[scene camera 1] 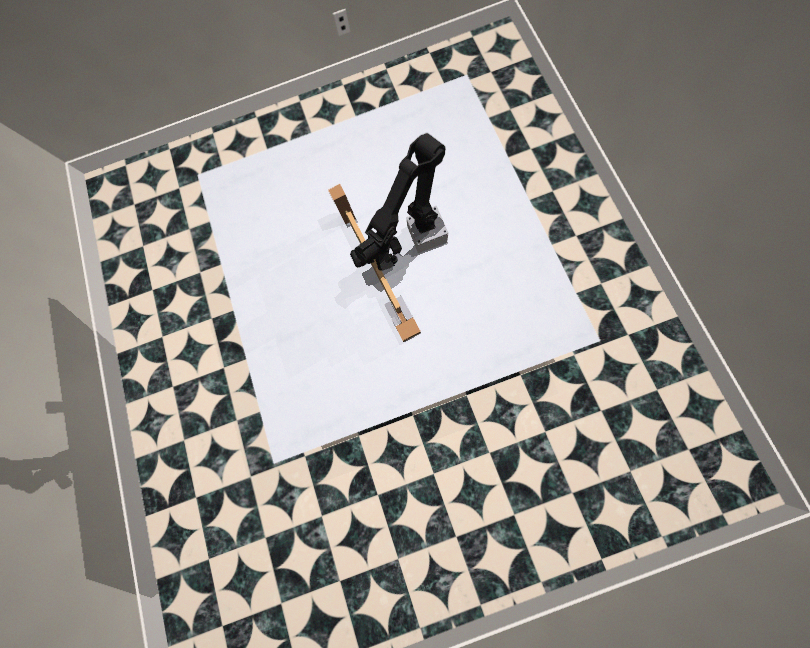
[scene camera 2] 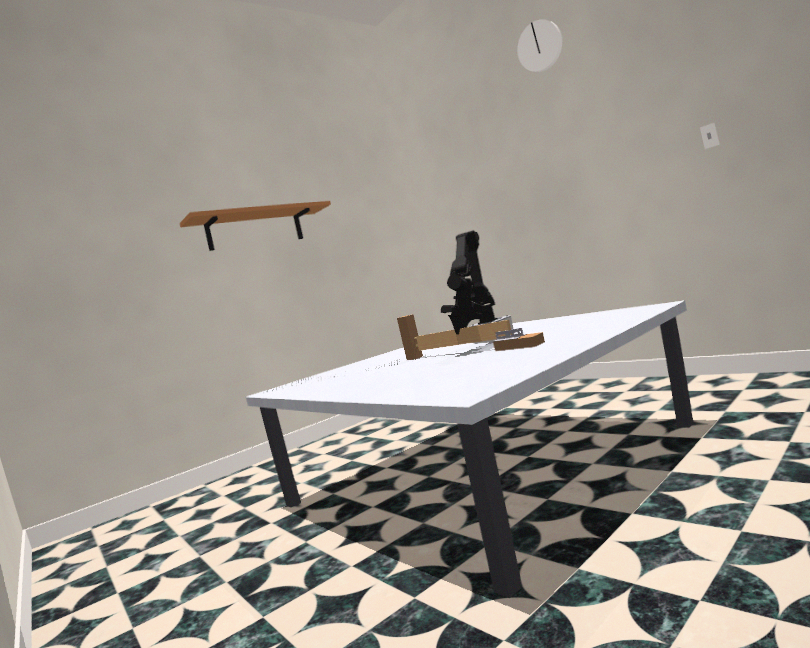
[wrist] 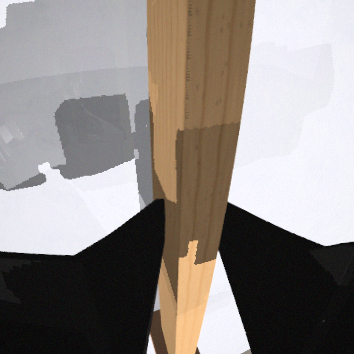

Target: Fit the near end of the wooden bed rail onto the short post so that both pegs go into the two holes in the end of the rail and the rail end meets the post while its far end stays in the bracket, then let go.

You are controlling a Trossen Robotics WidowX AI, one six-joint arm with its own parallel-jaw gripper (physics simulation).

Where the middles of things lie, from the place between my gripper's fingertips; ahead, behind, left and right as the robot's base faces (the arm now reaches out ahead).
Labels:
My gripper is now 10 mm above the wooden bed rail [scene camera 2: 485, 332]. Also, from my hand: upright post [scene camera 2: 407, 326] 250 mm to the right, 40 mm ahead, 20 mm above.

